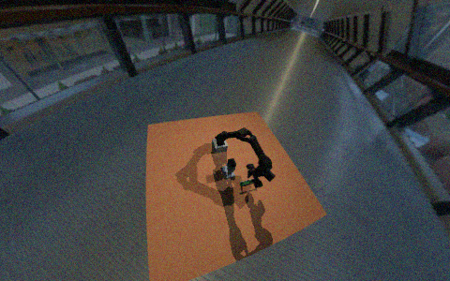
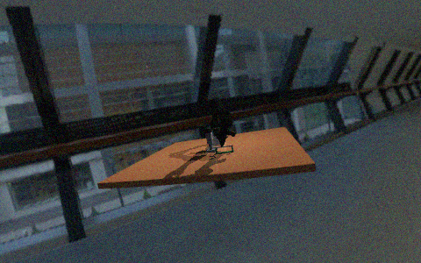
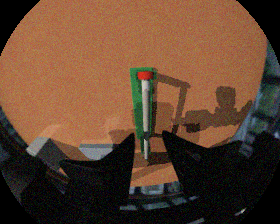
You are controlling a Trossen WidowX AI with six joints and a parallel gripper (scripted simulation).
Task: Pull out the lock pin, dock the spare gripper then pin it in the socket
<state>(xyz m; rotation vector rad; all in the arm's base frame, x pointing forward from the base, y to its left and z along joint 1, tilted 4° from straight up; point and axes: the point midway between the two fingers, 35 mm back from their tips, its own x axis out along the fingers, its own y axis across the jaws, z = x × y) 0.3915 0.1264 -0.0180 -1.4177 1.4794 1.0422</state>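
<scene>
The green pin cradle lies 10 mm to the left of my gripper tip and 30 mm below it. Round my gripper tip: grey mount 130 mm behind, 120 mm to the right; then spare gripper 120 mm behind, 120 mm to the right, 80 mm above.
</scene>
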